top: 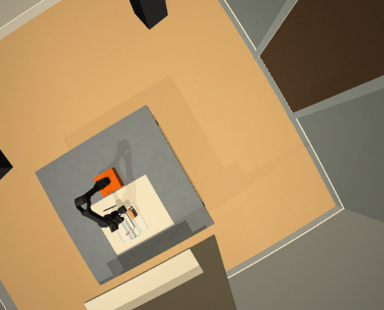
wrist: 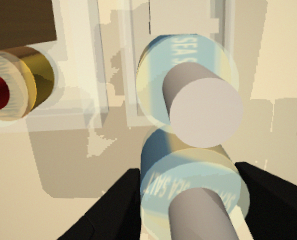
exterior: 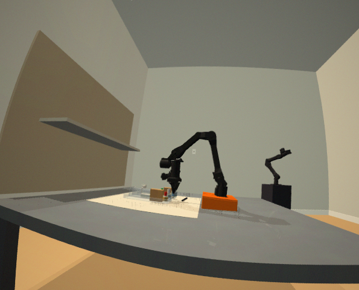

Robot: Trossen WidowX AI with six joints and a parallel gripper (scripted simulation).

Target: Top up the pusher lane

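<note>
Right now the thin black strip is 80 mm behind my gripper tip, 100 mm to the right of it and 50 mm below it. Round my gripper tip: grey shelf 540 mm ahead, 70 mm to the right, 320 mm above.
</note>
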